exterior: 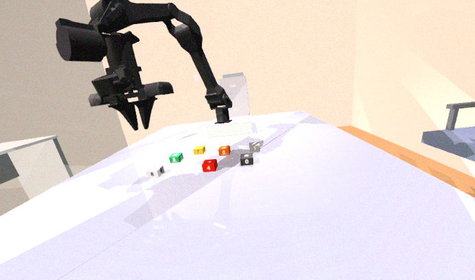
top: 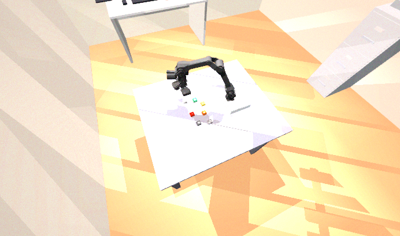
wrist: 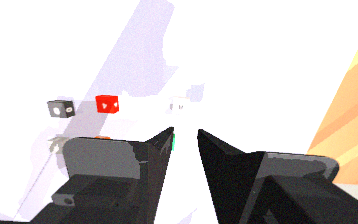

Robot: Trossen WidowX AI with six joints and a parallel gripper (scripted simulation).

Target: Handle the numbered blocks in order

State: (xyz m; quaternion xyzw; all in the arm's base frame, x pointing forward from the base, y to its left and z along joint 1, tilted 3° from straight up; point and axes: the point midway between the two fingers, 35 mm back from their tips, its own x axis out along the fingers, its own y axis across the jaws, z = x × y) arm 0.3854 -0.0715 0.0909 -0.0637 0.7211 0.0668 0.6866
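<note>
My gripper tip is 11 cm above the white block. Round my gripper tip: yellow block: 15 cm behind, 6 cm to the left, 11 cm below; then red block: 4 cm behind, 15 cm to the left, 11 cm below; then green block: 9 cm behind, 1 cm to the left, 11 cm below.
</note>
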